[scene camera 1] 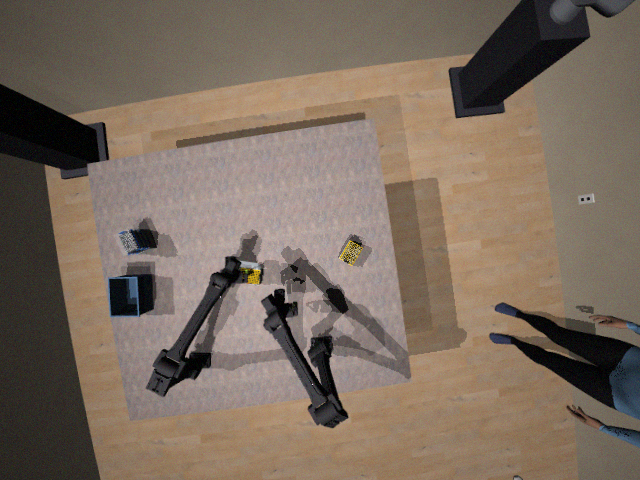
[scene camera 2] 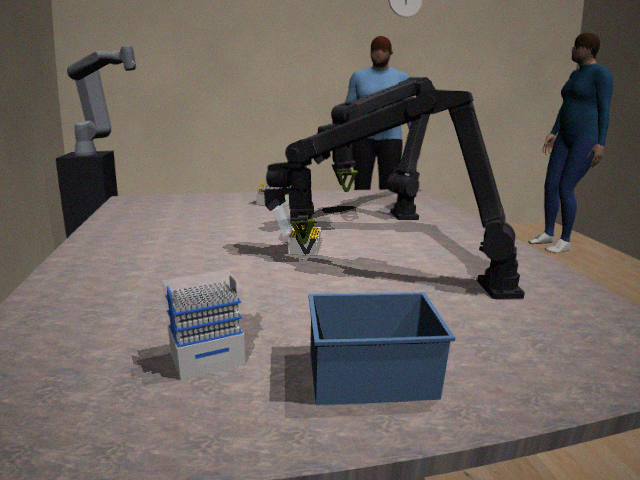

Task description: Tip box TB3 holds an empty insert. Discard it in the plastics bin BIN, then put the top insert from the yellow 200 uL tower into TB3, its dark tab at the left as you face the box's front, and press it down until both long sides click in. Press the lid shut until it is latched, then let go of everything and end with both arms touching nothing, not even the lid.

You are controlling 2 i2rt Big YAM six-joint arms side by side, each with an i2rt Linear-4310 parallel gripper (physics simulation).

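Where they show: left gripper, fingertip midpoint: [scene camera 2: 303, 239]; right gripper, fingertip midpoint: [scene camera 2: 344, 188]; left arm's base, origin of the base link: [scene camera 1: 200, 359] [scene camera 2: 499, 289]; right arm's base, origin of the base link: [scene camera 1: 321, 344] [scene camera 2: 404, 215].
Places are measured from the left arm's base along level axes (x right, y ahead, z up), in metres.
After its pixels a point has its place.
Tip box TB3 [scene camera 2: 316, 248] {x 0.237, y 0.470, z 0.023 m} stands mid-table with its pale lid [scene camera 1: 251, 265] {x 0.316, y 0.563, z 0.059 m} [scene camera 2: 282, 217] {x 0.324, y 0.574, z 0.092 m} raised. Yellow tips or an insert [scene camera 1: 253, 276] {x 0.324, y 0.501, z 0.049 m} [scene camera 2: 314, 233] {x 0.301, y 0.475, z 0.049 m} show in it; tab side and seating are too small to tell. My left gripper [scene camera 1: 244, 272] {x 0.241, y 0.509, z 0.050 m} [scene camera 2: 304, 241] {x 0.241, y 0.509, z 0.050 m} is open, low at the box, its fingers overlapping it in view; contact cannot be told. My right gripper [scene camera 1: 292, 308] {x 0.516, y 0.368, z 0.146 m} [scene camera 2: 346, 180] {x 0.516, y 0.368, z 0.146 m} is open and empty, raised above the table away from the box. The yellow 200 uL tower [scene camera 1: 351, 251] [scene camera 2: 261, 195] stands farther off. The blue bin [scene camera 1: 138, 296] {x -0.275, y 0.396, z 0.117 m} [scene camera 2: 379, 372] {x -0.435, y 0.394, z 0.059 m} shows no insert; its floor is partly hidden.
A blue-trimmed tower of grey tips [scene camera 1: 135, 241] {x -0.271, y 0.690, z 0.142 m} [scene camera 2: 206, 322] {x -0.356, y 0.672, z 0.101 m} stands beside the bin. The left forearm reaches over the table towards TB3. A grey arm on a dark pedestal [scene camera 2: 85, 180] and two people stand beyond the table.
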